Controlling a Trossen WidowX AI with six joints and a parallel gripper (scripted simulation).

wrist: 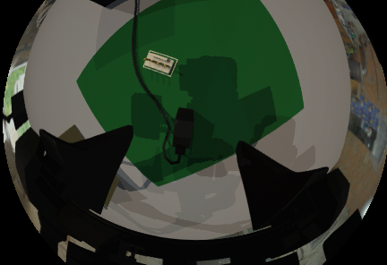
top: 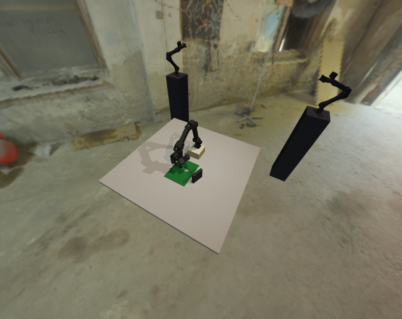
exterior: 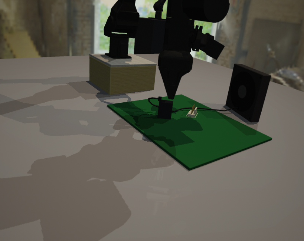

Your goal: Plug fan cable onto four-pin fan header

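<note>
Now: the black fan plug 40 mm below my gripper tip, 10 mm to the right of it and 10 mm behind it. Round my gripper tip: four-pin header (70 mm to the left, 70 mm below, 10 mm ahead); green board (80 mm below, 30 mm to the left, 20 mm ahead); black fan (210 mm to the left, 40 mm ahead, 10 mm below).
</note>
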